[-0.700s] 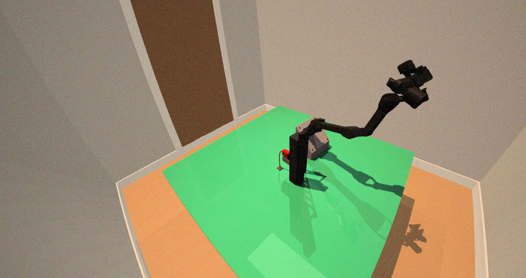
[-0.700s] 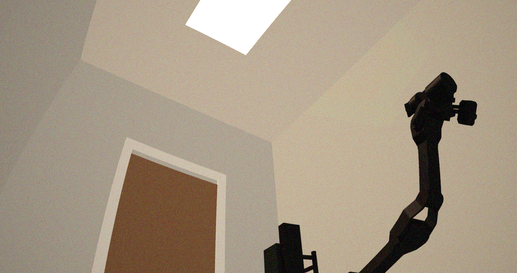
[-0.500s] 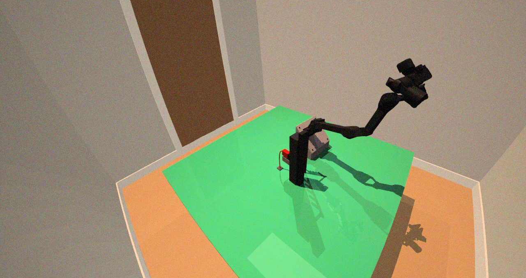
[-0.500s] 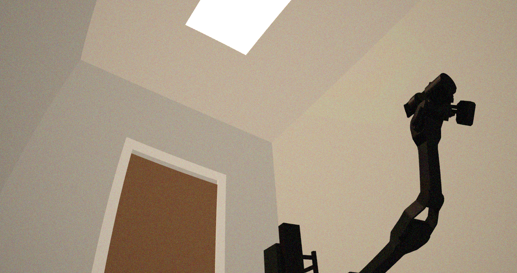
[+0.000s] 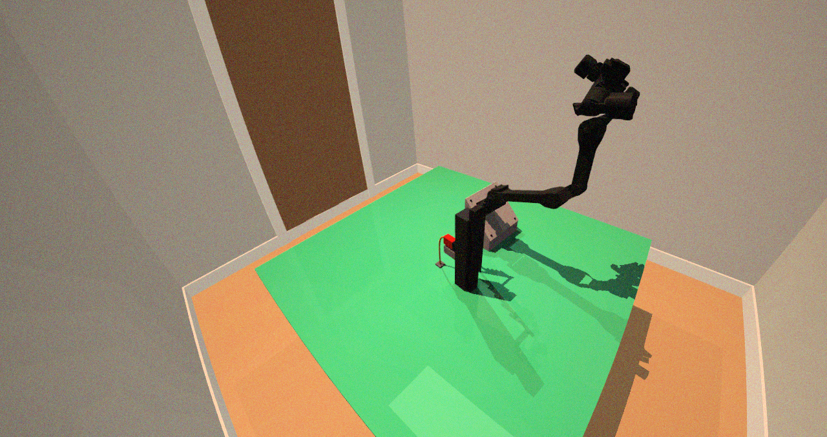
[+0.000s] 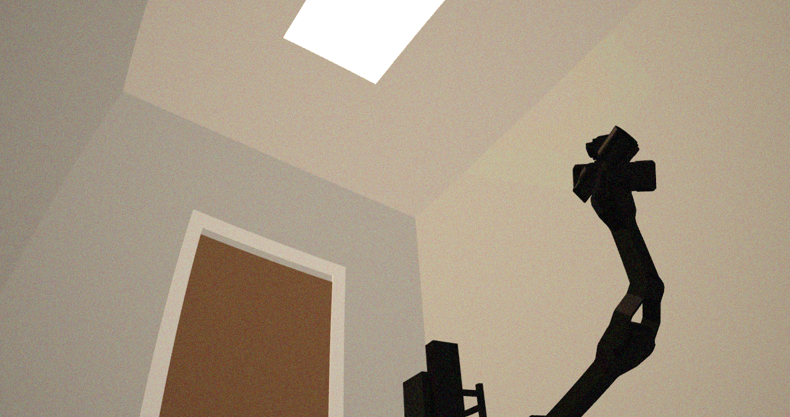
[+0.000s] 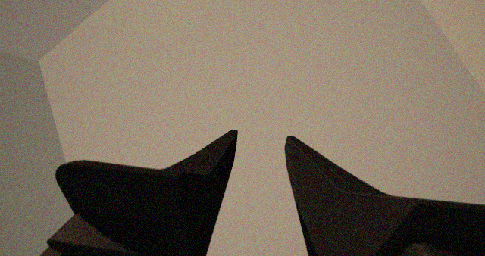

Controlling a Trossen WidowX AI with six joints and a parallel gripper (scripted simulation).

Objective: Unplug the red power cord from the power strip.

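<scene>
The red plug lies 45 cm ahead of my gripper tip, 24 cm to the right of it and 56 cm below it. Also, from my gripper tip: black post 45 cm ahead, 14 cm to the right, 55 cm below.
</scene>
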